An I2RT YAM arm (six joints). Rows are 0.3 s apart.
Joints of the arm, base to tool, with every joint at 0 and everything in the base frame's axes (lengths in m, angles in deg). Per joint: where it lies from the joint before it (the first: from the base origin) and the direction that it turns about. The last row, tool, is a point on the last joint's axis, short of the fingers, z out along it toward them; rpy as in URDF.
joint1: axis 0 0 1 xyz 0 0 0.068
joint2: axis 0 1 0 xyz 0.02 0.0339 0.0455
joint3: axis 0 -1 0 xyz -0.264 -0.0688 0
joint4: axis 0 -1 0 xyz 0.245 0.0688 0.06
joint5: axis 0 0 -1 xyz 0.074 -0.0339 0.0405
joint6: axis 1 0 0 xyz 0.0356 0 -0.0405
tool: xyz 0 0 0 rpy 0 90 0
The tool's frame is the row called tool.
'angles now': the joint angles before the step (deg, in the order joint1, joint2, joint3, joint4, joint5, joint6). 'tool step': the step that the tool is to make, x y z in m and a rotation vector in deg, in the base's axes. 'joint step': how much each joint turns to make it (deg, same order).
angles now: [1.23, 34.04, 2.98, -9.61, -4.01, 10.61]
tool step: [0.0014, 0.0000, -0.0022, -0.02, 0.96, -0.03]
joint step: [-0.01, 2.06, 0.00, 1.09, 0.02, 0.01]
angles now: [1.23, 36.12, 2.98, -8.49, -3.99, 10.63]
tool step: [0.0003, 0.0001, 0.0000, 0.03, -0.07, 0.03]
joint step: [0.04, 0.18, -0.01, 0.26, -0.01, 0.03]
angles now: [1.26, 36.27, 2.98, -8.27, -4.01, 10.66]
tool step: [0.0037, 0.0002, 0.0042, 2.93, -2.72, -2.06]
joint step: [-0.03, 0.05, -0.06, 3.14, -0.29, 3.51]
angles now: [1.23, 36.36, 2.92, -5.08, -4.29, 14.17]
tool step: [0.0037, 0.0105, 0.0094, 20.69, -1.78, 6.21]
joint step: [0.02, 0.02, -0.02, 5.32, -17.20, 13.39]
